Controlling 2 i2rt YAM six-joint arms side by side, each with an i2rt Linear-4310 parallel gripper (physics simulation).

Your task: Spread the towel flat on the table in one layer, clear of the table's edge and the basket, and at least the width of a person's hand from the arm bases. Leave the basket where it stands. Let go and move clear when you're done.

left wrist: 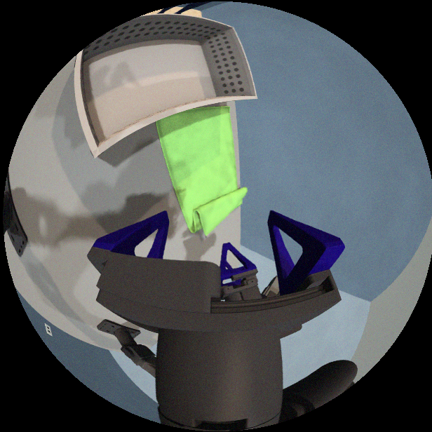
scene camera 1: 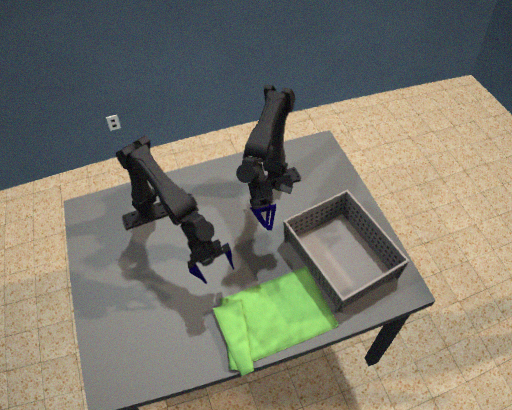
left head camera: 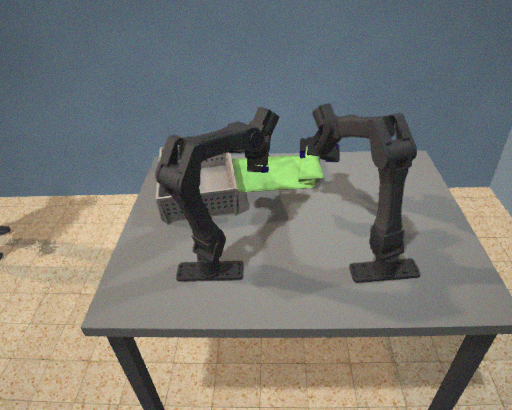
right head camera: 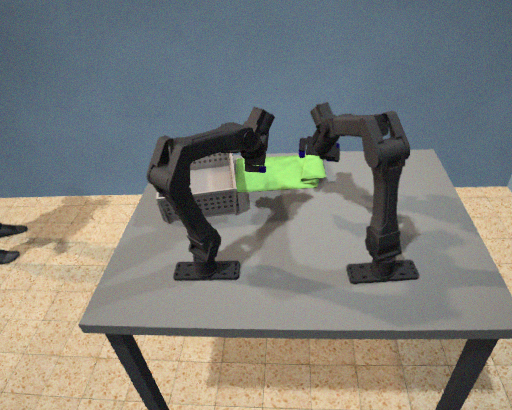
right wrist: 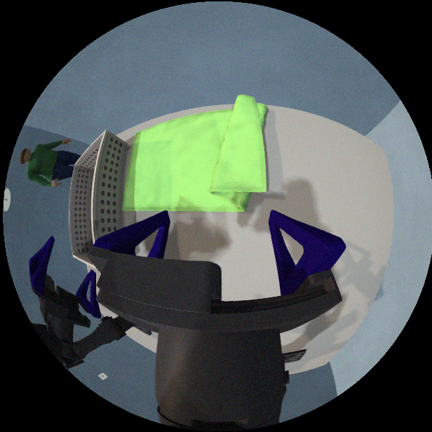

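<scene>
The green towel [left head camera: 280,175] [right head camera: 280,175] [scene camera 1: 290,315] [left wrist: 200,160] [right wrist: 175,160] lies on the table beside the basket [left head camera: 215,204] [right head camera: 220,201] [scene camera 1: 315,272] [left wrist: 227,60] [right wrist: 107,185]. Most of it is spread smooth; at the end away from the basket a strip is folded back on top, with one end at or over the table's edge in scene camera 1. A small gap to the basket is hard to judge. My right gripper [scene camera 1: 220,276] [right wrist: 218,215] is open and empty, above the table near the folded end. My left gripper [scene camera 1: 265,217] [left wrist: 218,216] is open and empty, higher and nearer the basket.
The grey table [left head camera: 300,300] [right head camera: 300,300] [scene camera 1: 150,360] carries both arm bases, which stand away from the towel. The basket looks empty. A person in a green top [right wrist: 42,160] stands beyond the basket in the right wrist view.
</scene>
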